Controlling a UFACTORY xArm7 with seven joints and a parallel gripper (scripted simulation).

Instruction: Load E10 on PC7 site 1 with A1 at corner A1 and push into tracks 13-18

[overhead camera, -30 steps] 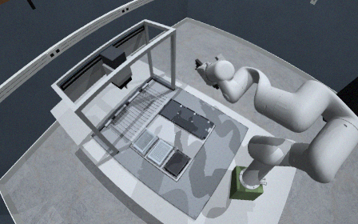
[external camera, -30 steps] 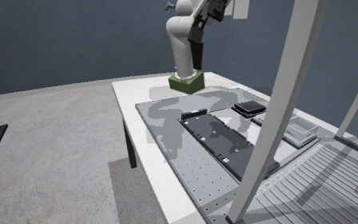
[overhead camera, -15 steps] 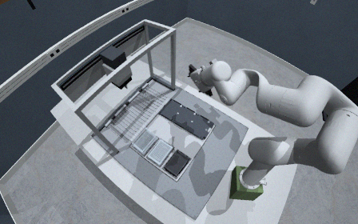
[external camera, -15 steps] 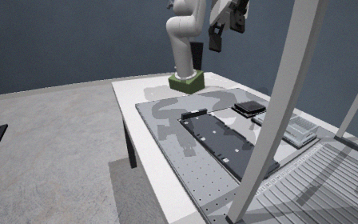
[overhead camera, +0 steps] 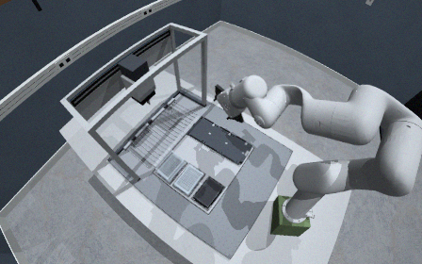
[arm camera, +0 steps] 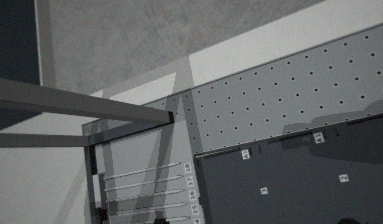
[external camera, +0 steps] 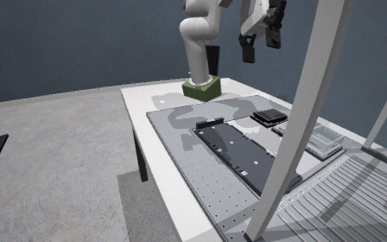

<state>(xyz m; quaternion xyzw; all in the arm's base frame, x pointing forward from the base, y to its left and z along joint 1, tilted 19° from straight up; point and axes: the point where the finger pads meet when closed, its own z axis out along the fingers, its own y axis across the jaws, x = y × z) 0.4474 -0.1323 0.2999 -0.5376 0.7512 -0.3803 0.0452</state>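
Right now my hand is 28 cm to the right of the nest S1, 27 cm above it and 7 cm past it. The rest, counted from my hand: frame post: 18 cm ahead, 17 cm to the right, 3 cm below; then plate carrier PC7: 26 cm below.
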